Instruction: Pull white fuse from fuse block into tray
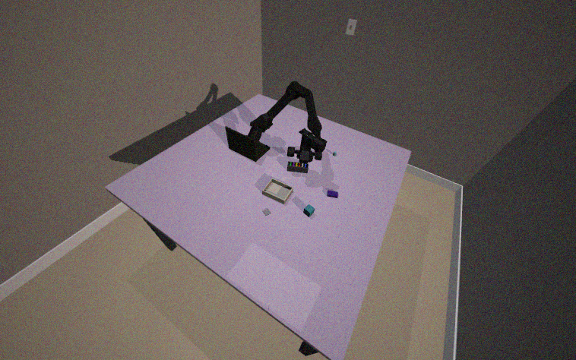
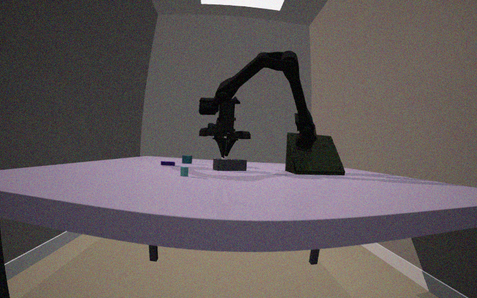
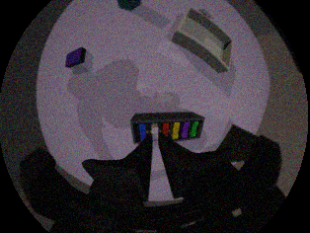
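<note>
Right now the beige tray is 10 mm behind my gripper tip, 220 mm to the right of it and 40 mm below it. Also, from my gripper tip: small teal piece (90 mm ahead, 250 mm to the left, 30 mm below); then white fuse (10 mm below); then purple block (230 mm ahead, 50 mm to the right, 40 mm below).
</note>
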